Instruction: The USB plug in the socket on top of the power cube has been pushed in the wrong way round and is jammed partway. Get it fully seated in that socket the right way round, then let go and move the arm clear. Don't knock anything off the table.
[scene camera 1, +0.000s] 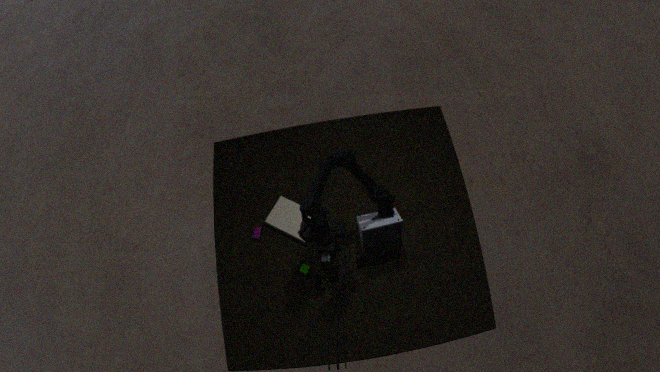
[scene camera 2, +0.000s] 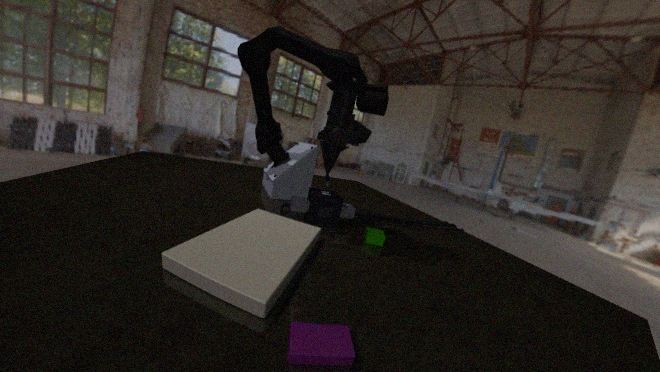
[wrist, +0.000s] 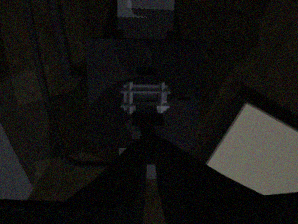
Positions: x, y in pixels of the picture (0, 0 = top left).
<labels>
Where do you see my gripper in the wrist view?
149, 148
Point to my gripper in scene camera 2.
At 327, 171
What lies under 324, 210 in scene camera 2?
A dark power cube.
</labels>
